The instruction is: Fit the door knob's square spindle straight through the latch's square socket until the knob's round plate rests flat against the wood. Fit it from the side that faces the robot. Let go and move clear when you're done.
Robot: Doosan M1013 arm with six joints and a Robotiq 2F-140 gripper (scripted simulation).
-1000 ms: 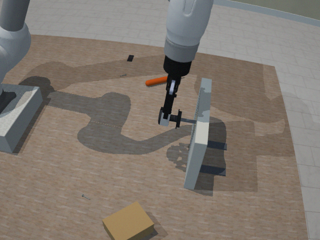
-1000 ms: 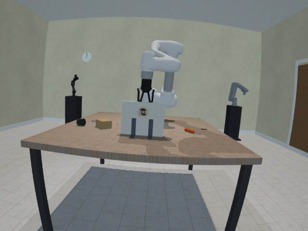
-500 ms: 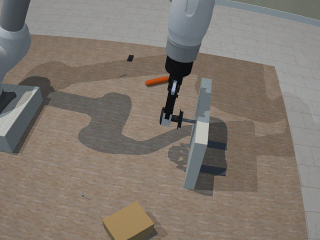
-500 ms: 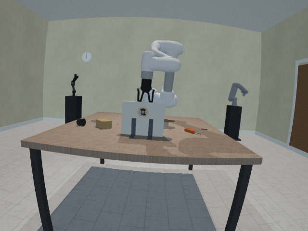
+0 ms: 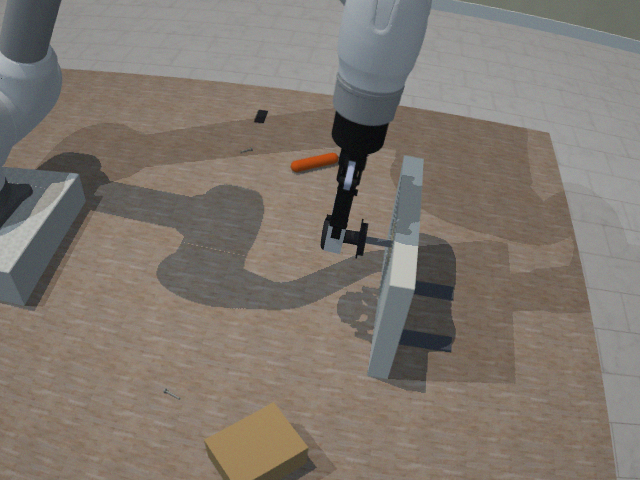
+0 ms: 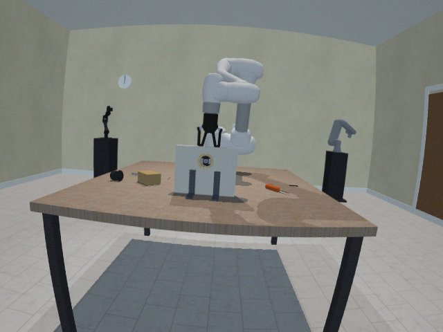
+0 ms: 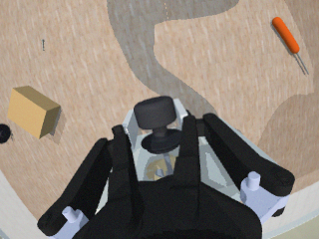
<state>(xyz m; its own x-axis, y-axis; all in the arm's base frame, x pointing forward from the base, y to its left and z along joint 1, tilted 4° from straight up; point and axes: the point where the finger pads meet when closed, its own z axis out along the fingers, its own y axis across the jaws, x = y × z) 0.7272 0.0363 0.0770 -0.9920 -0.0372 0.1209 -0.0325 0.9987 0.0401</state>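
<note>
Now: the white door panel 11 cm ahead of my hand and 5 cm below it. From my hand the other things lie so: tan box (34 cm to the right, 16 cm below, 4 cm behind); small black piece (53 cm to the left, 28 cm behind, 19 cm below); small screw (27 cm to the right, 21 cm behind, 19 cm below).
</note>
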